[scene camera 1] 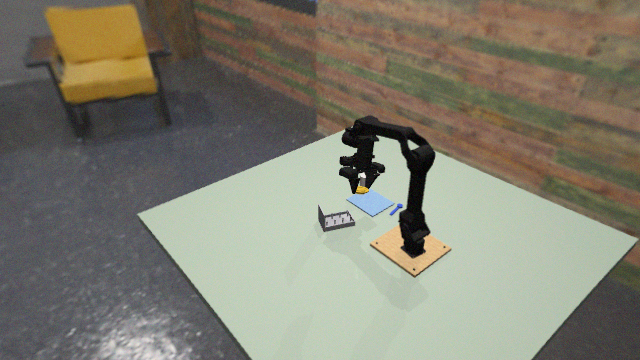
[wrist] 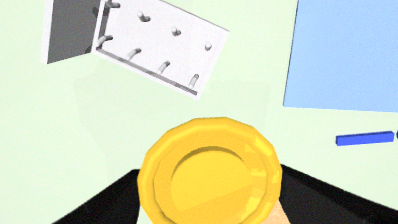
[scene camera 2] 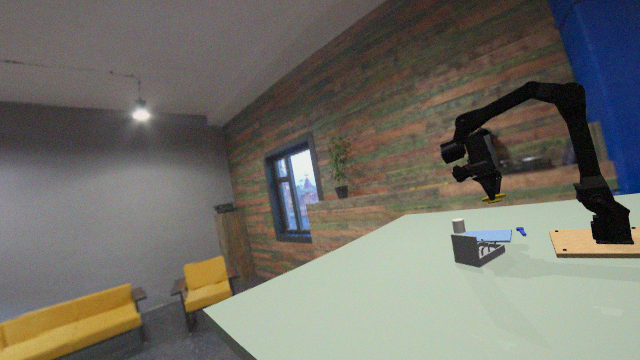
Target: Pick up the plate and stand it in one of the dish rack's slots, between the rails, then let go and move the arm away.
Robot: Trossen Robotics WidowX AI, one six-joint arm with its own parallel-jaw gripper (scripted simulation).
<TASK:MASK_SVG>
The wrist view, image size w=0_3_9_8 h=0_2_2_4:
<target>my gripper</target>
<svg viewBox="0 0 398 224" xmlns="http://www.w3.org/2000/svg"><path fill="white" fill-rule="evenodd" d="M140 169L129 171L104 188L103 191L89 198L84 204L71 210L71 212L51 224L137 224L141 206L138 184ZM280 164L282 180L278 200L290 224L398 224L398 210L345 191L283 163Z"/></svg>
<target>yellow plate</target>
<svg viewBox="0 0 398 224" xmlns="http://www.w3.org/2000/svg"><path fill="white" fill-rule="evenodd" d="M146 152L138 174L141 206L153 224L261 224L269 216L280 197L282 168L273 145L255 127L228 117L194 118L167 130Z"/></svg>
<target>grey dish rack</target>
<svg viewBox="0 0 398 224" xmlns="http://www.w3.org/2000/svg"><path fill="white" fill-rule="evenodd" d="M41 62L50 64L93 53L199 101L230 31L163 0L46 0L43 18Z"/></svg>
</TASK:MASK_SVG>
